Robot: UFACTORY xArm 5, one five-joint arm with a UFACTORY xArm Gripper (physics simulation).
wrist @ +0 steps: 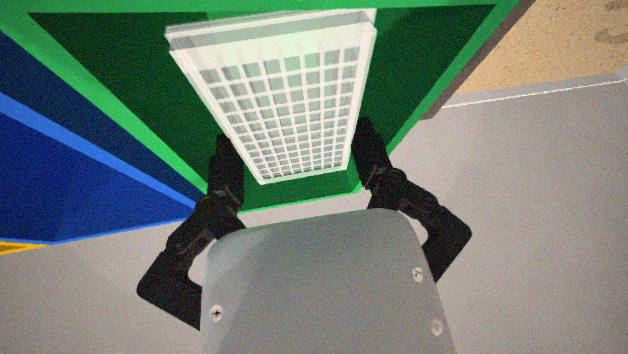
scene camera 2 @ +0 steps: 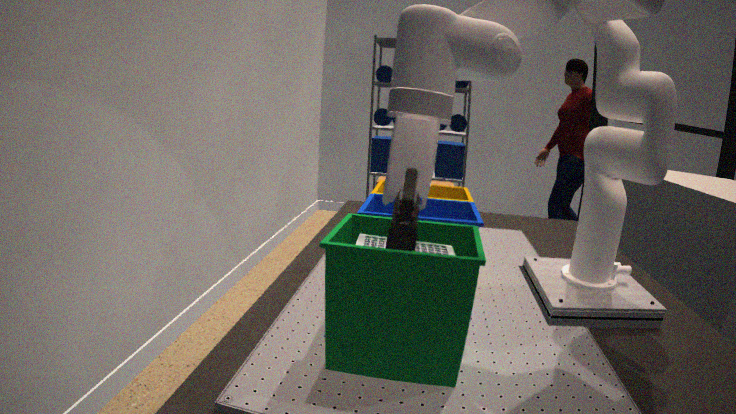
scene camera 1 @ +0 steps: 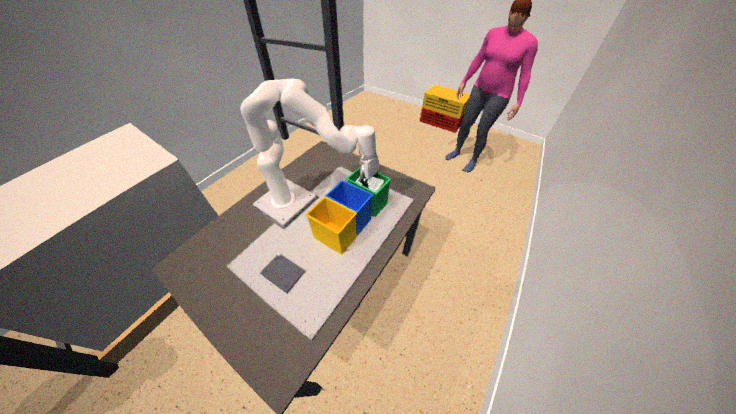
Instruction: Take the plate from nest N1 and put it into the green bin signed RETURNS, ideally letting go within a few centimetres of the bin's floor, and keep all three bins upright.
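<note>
The white, gridded plate point(scene camera 1: 377, 182) point(scene camera 2: 435, 248) point(wrist: 295, 95) is between the two black fingers of my gripper point(scene camera 1: 364, 182) point(scene camera 2: 402, 240) point(wrist: 296, 138), which is shut on its sides. Plate and fingertips are in the mouth of the green bin point(scene camera 1: 381, 200) point(scene camera 2: 396, 319) point(wrist: 125, 120), high above its floor. In the wrist view the plate's far end overlaps the bin's rim. The green bin stands upright; its sign does not show. The blue bin point(scene camera 1: 365, 216) point(scene camera 2: 447, 212) point(wrist: 75, 185) and the yellow bin point(scene camera 1: 329, 234) point(scene camera 2: 452, 193) stand upright in a row beside it.
A dark grey square pad point(scene camera 1: 283, 272) lies on the perforated board point(scene camera 1: 257, 257) point(scene camera 2: 514, 329). The arm's base plate point(scene camera 1: 295, 211) point(scene camera 2: 607, 303) stands beside the bins. A person in pink point(scene camera 1: 506, 61) stands beyond the table; a person in red point(scene camera 2: 573, 121) stands in the background.
</note>
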